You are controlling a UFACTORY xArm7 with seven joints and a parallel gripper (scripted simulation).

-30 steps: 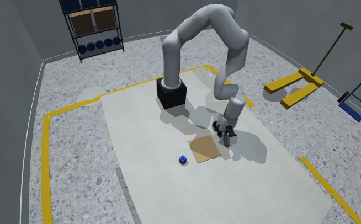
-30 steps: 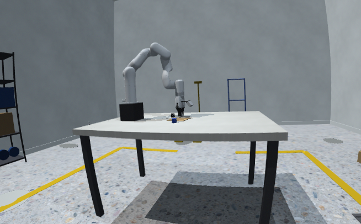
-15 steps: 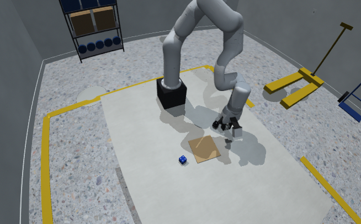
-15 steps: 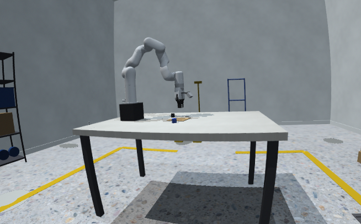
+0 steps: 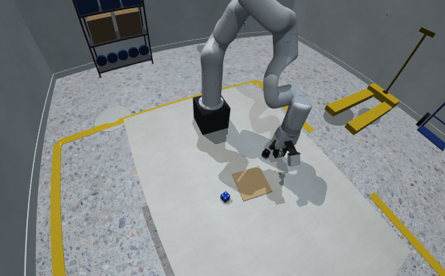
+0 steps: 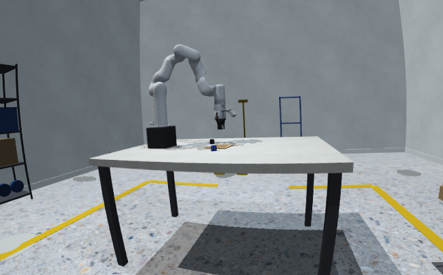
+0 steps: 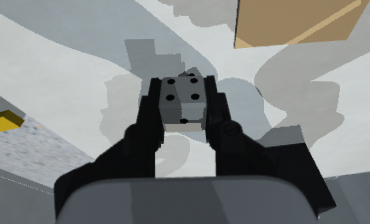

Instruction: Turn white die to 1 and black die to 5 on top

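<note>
My hand is 14 cm to the left of the tan mat, 12 cm above it and 1 cm short of it. From my hand the other things lie so: black die 11 cm below, 7 cm behind, 2 cm to the left; then blue die 28 cm to the right, 11 cm below, 1 cm ahead; then white die 1 cm below.
</note>
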